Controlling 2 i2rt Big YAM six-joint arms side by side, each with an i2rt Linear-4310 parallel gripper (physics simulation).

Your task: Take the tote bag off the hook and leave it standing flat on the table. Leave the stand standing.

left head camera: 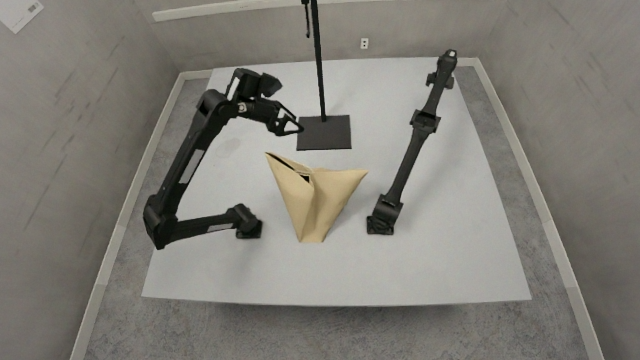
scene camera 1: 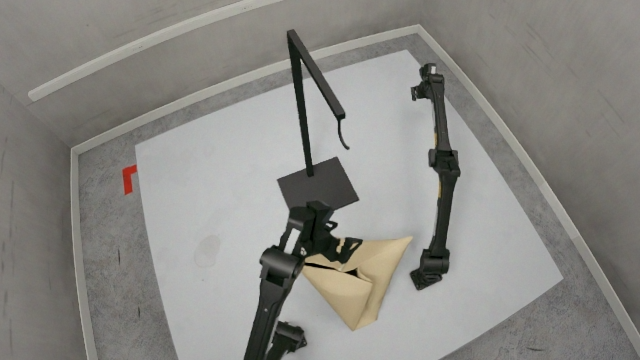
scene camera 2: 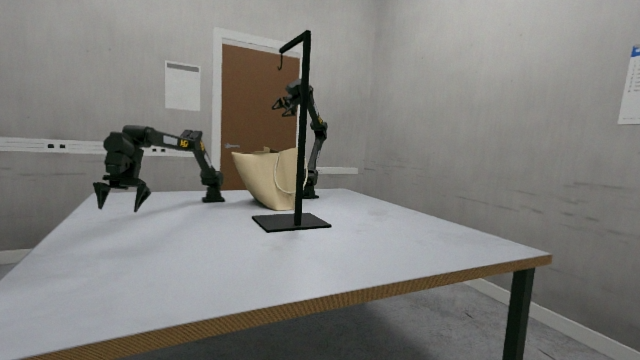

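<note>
The beige tote bag (left head camera: 330, 200) (scene camera 1: 345, 295) (scene camera 2: 262, 175) is off the hook (scene camera 1: 340, 134) (scene camera 2: 280, 62) and rests upright on the table, between the arm bases. Its top flares wide. A pale handle (scene camera 2: 275, 175) hangs down its side. I cannot tell whether its whole bottom lies flat. The black stand (left head camera: 325, 135) (scene camera 1: 320, 185) (scene camera 2: 302, 125) stands upright, apart from the bag. My left gripper (left head camera: 294, 128) (scene camera 1: 347, 236) (scene camera 2: 281, 110) is open and empty, raised above bag height. My right gripper (scene camera 2: 118, 207) is open and empty, pointing down low over the table, away from the bag.
The stand's post (left head camera: 319, 70) rises behind the bag in the head view, and its top arm (scene camera 1: 320, 77) reaches out over the table. My right arm (left head camera: 412, 155) extends along the bag's right side there. The table (left head camera: 425, 270) has walls around it beyond a strip of floor.
</note>
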